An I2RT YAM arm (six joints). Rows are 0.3 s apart.
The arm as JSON. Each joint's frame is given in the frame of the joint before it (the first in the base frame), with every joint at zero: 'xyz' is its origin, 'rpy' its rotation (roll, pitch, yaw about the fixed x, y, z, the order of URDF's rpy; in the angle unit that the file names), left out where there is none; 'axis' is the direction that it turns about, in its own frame. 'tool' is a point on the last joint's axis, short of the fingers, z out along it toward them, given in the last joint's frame.
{
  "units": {
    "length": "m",
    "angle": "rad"
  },
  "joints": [
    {
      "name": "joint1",
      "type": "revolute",
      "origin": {
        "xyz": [
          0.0,
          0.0,
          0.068
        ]
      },
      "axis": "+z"
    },
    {
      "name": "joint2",
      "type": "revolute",
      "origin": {
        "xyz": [
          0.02,
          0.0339,
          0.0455
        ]
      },
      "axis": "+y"
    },
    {
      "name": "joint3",
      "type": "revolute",
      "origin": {
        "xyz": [
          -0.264,
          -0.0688,
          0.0
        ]
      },
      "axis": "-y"
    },
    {
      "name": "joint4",
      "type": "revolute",
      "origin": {
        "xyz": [
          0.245,
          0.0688,
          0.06
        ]
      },
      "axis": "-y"
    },
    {
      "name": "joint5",
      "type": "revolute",
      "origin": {
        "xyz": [
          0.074,
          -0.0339,
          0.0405
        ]
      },
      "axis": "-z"
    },
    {
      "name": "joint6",
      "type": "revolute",
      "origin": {
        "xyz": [
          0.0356,
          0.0,
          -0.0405
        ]
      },
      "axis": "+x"
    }
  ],
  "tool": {
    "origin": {
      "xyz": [
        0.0,
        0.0,
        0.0
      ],
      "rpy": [
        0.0,
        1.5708,
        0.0
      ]
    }
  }
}
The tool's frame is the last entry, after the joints.
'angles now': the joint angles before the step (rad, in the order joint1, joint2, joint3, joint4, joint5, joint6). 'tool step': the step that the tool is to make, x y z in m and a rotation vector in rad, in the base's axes. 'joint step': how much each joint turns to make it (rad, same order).
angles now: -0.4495, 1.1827, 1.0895, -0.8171, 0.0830, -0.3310
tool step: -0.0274, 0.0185, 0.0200, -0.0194, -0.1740, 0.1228
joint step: 0.0016, -0.1717, -0.0567, 0.0514, -0.1246, -0.0499
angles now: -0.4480, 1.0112, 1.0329, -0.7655, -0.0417, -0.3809
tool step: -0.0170, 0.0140, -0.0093, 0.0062, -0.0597, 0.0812
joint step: 0.0151, -0.1106, -0.0970, 0.0362, -0.0702, -0.0202
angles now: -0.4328, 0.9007, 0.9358, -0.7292, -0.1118, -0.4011
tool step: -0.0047, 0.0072, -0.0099, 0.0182, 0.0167, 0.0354
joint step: 0.0228, -0.0307, -0.0427, -0.0108, -0.0159, -0.0007
